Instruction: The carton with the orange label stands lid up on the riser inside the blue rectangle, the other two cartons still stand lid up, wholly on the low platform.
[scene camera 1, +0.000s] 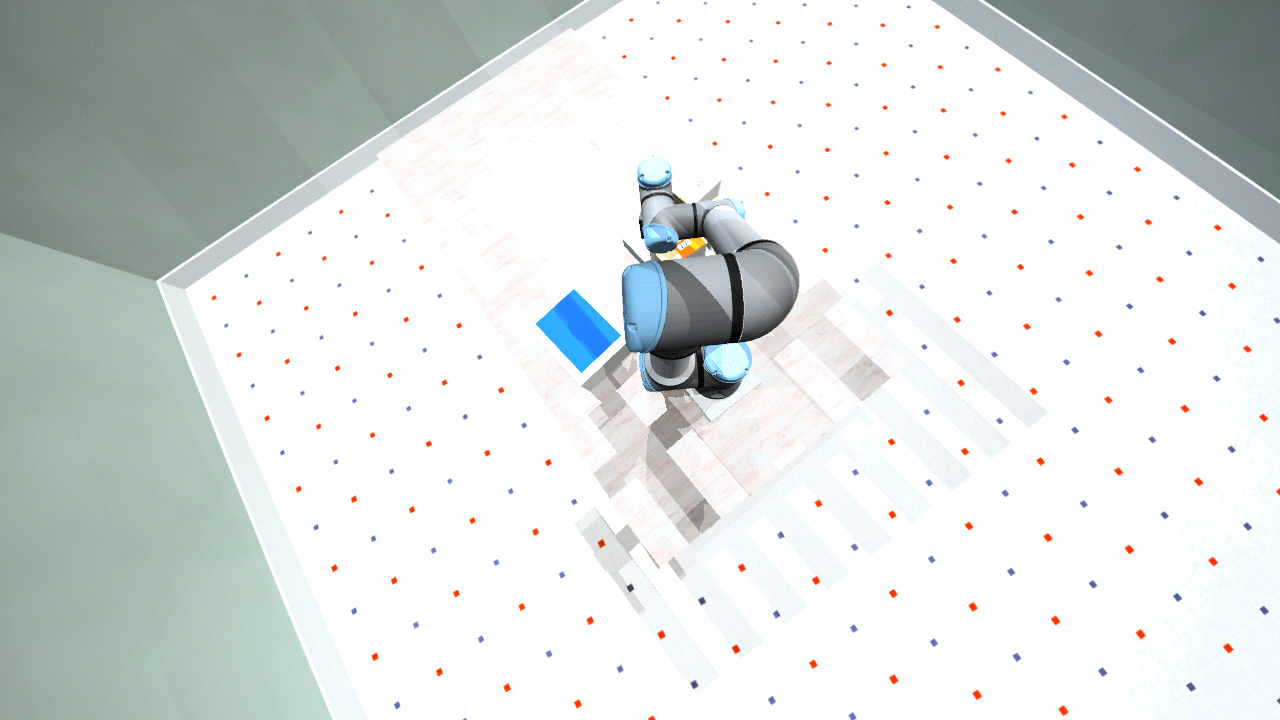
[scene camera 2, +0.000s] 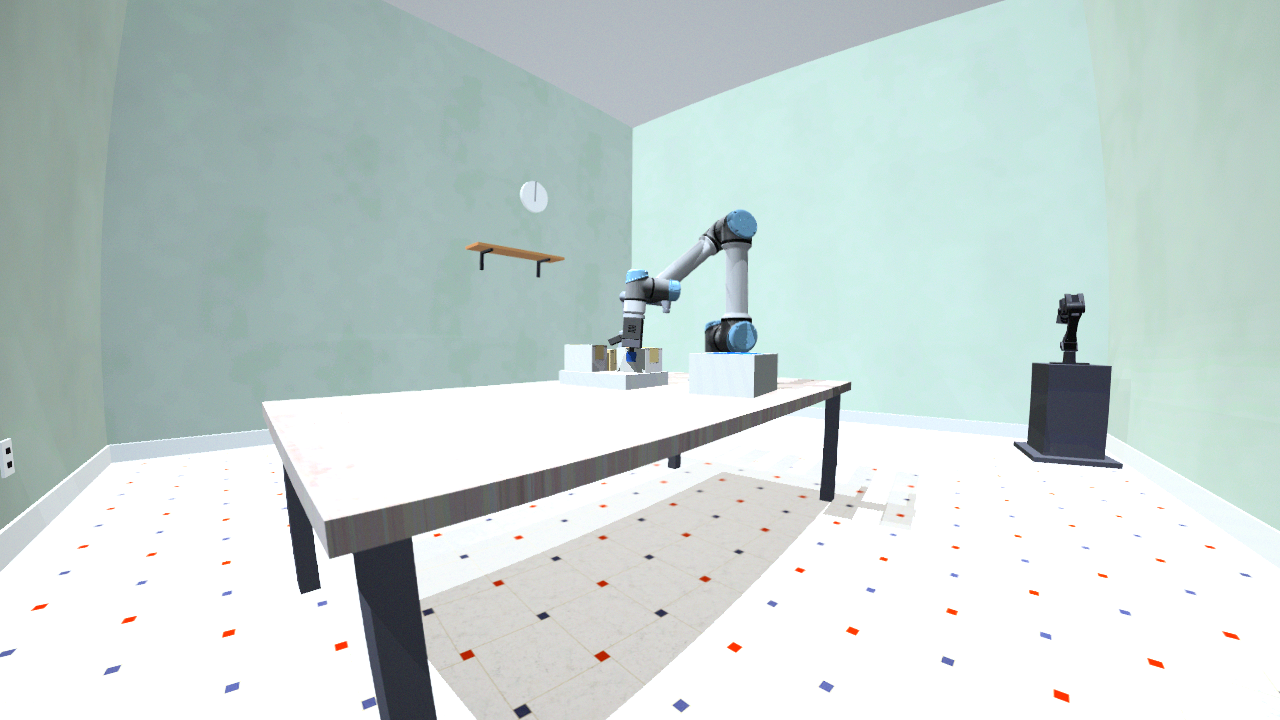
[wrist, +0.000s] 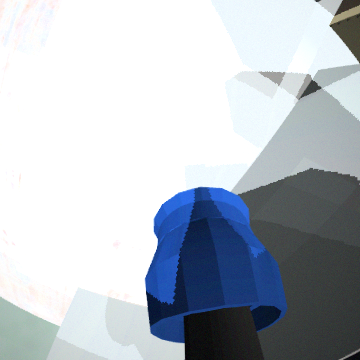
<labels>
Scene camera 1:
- riser with the blue rectangle: 588, 341, on the table
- carton with the orange label: 695, 247
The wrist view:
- my suction cup: 207, 257
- riser with the blue rectangle: 91, 319
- carton with the orange label: 294, 190
</labels>
